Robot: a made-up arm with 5 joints.
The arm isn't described. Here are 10 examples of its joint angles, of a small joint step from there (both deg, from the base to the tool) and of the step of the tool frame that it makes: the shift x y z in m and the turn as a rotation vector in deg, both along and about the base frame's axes.
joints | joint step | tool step
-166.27 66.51 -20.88 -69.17 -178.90 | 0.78 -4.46 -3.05 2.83 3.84 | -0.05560 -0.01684 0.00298 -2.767 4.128 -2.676
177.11 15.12 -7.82 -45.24 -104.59 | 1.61 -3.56 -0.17 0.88 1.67 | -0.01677 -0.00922 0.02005 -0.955 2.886 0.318
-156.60 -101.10 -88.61 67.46 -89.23 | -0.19 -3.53 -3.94 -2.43 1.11 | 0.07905 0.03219 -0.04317 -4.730 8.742 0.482
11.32 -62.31 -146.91 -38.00 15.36 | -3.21 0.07 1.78 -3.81 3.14 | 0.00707 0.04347 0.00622 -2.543 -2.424 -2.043
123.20 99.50 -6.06 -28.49 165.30 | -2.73 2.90 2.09 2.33 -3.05 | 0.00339 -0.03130 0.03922 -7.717 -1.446 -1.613
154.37 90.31 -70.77 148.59 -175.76 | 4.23 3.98 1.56 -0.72 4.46 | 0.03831 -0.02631 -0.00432 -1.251 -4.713 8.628
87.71 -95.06 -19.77 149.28 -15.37 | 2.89 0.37 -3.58 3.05 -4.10 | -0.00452 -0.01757 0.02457 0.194 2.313 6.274
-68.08 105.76 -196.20 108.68 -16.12 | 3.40 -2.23 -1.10 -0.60 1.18 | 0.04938 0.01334 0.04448 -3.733 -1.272 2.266
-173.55 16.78 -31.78 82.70 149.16 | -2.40 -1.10 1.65 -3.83 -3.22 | 0.00101 0.01334 -0.00356 -3.231 2.996 -1.092
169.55 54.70 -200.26 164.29 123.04 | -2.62 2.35 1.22 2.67 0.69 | -0.01327 0.02843 -0.02986 -1.020 -6.162 -3.258
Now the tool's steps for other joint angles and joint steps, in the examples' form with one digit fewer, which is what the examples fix.
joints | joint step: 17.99 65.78 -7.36 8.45 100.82 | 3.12 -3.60 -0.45 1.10 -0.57
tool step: 0.0284 0.0037 -0.0090 1.48 -2.61 3.36
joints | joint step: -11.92 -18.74 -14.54 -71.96 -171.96 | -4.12 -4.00 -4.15 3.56 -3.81
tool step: 0.0066 -0.0331 0.0593 -4.64 -3.58 -5.26
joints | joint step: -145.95 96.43 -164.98 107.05 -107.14 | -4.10 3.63 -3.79 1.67 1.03
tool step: -0.0220 0.0552 -0.0181 1.35 -0.94 -4.90
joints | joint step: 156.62 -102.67 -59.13 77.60 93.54 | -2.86 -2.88 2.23 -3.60 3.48
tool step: 0.0070 -0.0117 -0.0065 -1.37 5.31 -3.08
